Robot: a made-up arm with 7 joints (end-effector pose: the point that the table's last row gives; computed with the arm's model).
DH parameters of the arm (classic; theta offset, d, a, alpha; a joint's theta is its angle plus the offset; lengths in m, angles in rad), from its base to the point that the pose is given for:
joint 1: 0 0.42 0 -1.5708
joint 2: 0 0 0 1.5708
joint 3: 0 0.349 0.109 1.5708
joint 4: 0 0 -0.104 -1.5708
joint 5: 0 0.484 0 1.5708
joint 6: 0 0 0.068 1.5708
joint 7: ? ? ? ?
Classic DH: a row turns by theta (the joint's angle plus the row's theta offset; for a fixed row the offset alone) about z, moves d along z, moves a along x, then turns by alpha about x.
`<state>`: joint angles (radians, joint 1 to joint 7).
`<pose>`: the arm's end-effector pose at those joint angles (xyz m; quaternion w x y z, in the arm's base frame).
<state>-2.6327 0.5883 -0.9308 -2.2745 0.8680 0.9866 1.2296</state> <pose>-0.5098 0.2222 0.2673 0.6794 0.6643 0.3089 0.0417</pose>
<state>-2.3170 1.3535 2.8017 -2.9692 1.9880 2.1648 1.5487</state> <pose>0.2445 0.0742 0.6384 0.4461 -0.2446 0.4167 0.7534</pose>
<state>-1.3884 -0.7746 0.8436 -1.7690 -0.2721 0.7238 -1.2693</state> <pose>0.4786 -0.0152 0.9375 0.0346 0.9006 0.1148 -0.4178</pose>
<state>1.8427 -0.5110 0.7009 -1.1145 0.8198 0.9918 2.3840</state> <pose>-0.3776 -0.0677 1.1946 0.0585 0.9302 0.3237 -0.1630</pose>
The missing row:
joint 7: 0 0 0 0
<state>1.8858 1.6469 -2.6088 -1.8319 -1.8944 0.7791 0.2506</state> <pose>0.1632 0.4431 0.9797 0.6164 -0.1412 -0.7727 0.0562</pose>
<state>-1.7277 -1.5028 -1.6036 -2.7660 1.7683 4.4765 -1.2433</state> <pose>-0.3512 0.0547 0.3926 0.0914 0.4281 0.8946 -0.0897</pose>
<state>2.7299 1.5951 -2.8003 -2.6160 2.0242 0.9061 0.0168</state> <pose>0.1192 0.1637 0.8652 0.6063 -0.7269 -0.3223 -0.0099</pose>
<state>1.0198 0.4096 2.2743 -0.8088 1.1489 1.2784 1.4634</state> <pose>-0.2530 0.2071 1.2703 0.1623 0.1900 0.7380 -0.6269</pose>
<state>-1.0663 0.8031 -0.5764 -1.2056 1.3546 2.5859 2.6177</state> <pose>0.0638 -0.8370 0.5553 0.4536 0.6784 0.5689 -0.1017</pose>
